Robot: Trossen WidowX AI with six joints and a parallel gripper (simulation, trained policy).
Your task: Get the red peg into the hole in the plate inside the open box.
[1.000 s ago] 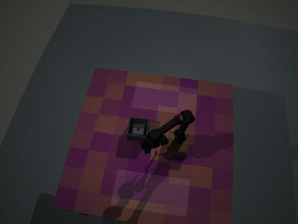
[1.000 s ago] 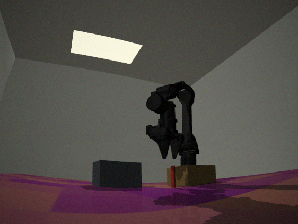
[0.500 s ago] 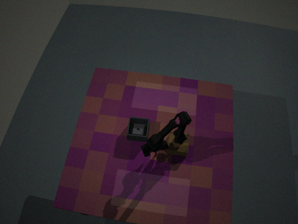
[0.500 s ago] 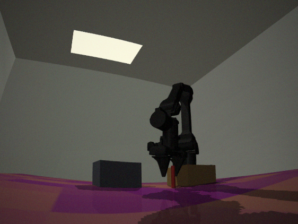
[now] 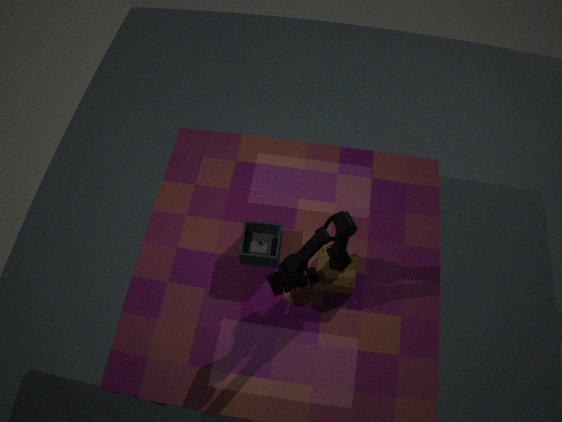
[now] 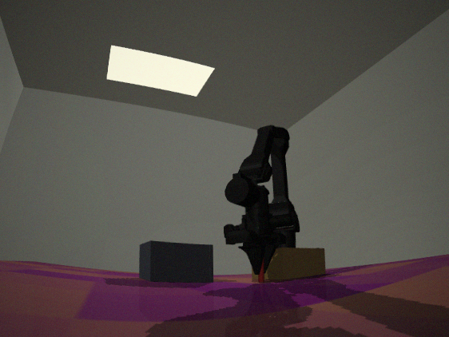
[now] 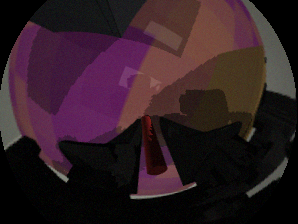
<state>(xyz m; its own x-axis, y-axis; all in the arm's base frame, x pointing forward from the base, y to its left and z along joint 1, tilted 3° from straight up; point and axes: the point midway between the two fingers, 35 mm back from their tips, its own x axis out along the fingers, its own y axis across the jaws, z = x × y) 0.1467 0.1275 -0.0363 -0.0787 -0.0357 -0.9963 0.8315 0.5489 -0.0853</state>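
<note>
My gripper tip is now 180 mm short of the grey plate, 150 mm to the left of it and 30 mm below it. The rest, counted from my gripper tip: dark box: 180 mm ahead, 150 mm to the right, 10 mm above; then red peg: 10 mm to the left, 20 mm above.
</note>
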